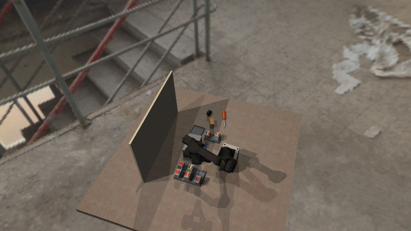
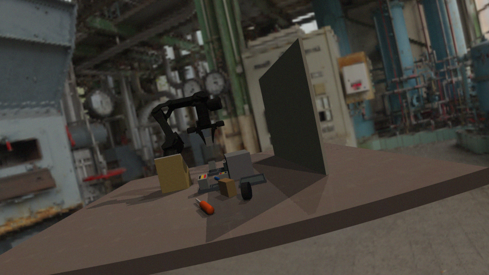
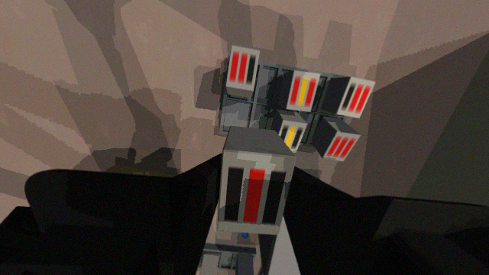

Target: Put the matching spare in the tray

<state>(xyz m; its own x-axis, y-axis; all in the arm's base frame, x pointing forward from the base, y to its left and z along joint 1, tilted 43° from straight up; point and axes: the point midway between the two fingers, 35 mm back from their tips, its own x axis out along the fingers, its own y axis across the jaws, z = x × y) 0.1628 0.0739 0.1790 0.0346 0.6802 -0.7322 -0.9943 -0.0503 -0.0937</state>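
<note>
Right now my gripper tip is 350 mm to the left of the flat grey tray, 170 mm short of it and 150 mm above it. Also, from my gripper tip: tall dark panel (380 mm ahead, 140 mm to the right, 70 mm above); grey spare (20 mm above); blue pen (200 mm to the right, 150 mm below, 30 mm ahead).
</note>
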